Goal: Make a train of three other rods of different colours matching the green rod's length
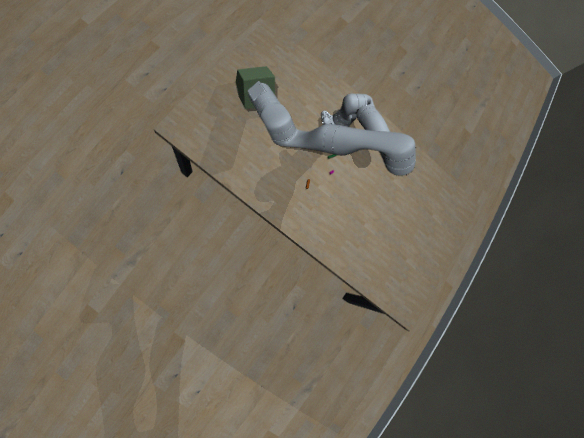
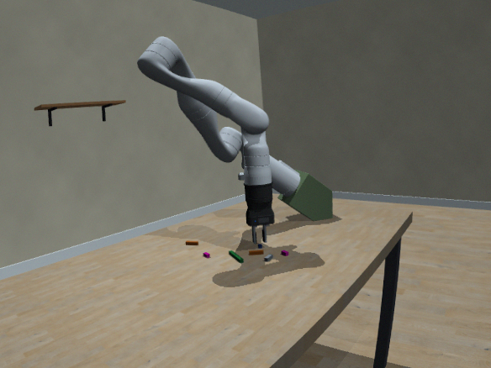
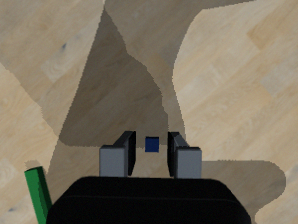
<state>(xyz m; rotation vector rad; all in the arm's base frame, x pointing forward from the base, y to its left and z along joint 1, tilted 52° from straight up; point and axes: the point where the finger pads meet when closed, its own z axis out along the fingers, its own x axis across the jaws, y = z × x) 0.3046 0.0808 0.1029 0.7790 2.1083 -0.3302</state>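
Right now my hand is 3 cm above the blue rod. Round my hand: grey rod 8 cm ahead, 6 cm to the left, 3 cm below; green rod 10 cm ahead, 3 cm to the right, 3 cm below.
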